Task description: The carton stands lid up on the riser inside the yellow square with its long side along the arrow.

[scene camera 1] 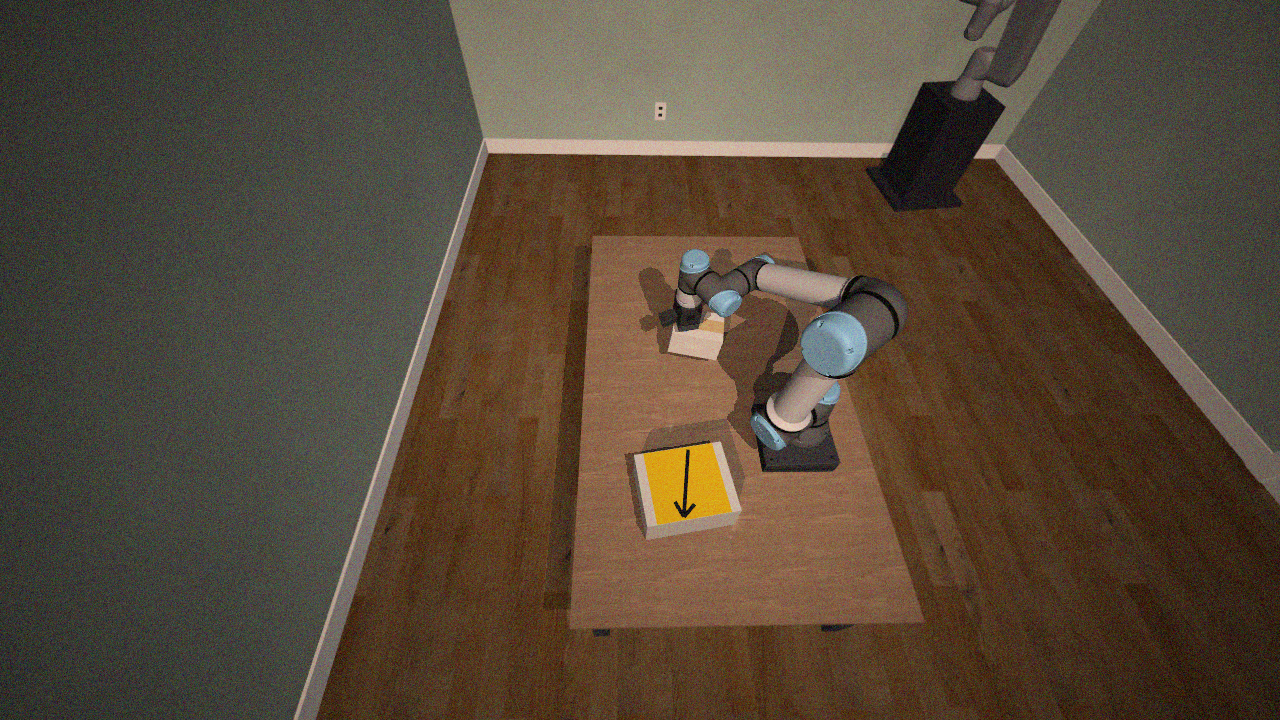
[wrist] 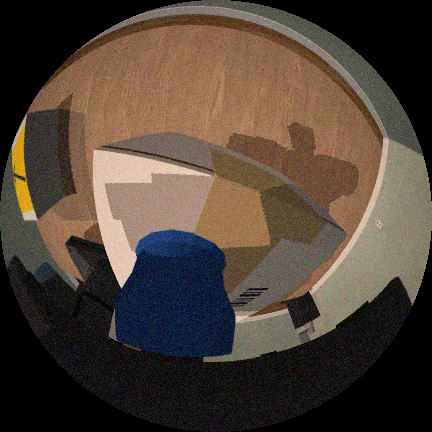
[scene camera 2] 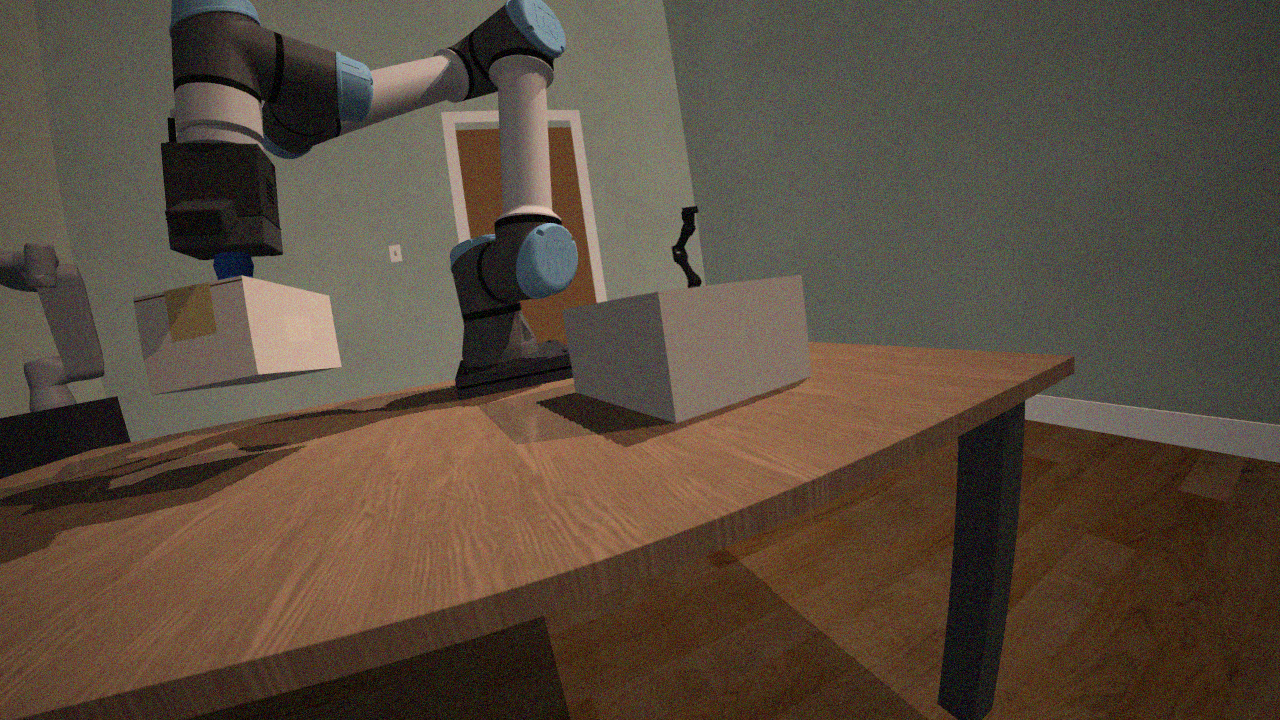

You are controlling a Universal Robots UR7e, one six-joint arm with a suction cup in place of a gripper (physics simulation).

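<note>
My suction gripper point(scene camera 2: 234, 265) point(wrist: 180, 245) has its blue cup on the upper face of the white carton point(scene camera 1: 696, 343) point(scene camera 2: 290, 326) point(wrist: 160, 200). The carton hangs above the table's far part, its underside off the top. Tan tape crosses its upper face and folds down one side. A dark seam runs along the upper edge, and a barcode shows in the wrist view. The pale riser point(scene camera 1: 693, 523) point(scene camera 2: 733, 344) point(wrist: 45, 160) stands apart from the carton. On its top are the yellow square point(scene camera 1: 664, 488) point(wrist: 19, 192) and black arrow point(scene camera 1: 686, 474), which points toward the near table end in scene camera 1.
The arm's black base point(scene camera 1: 799, 454) point(scene camera 2: 510, 371) stands on the wooden table point(scene camera 1: 760, 573) point(scene camera 2: 429, 537), beside the riser. The table's left edge runs close to the riser and the carton in scene camera 1. Another arm on a black pedestal point(scene camera 1: 939, 143) stands on the floor beyond the table.
</note>
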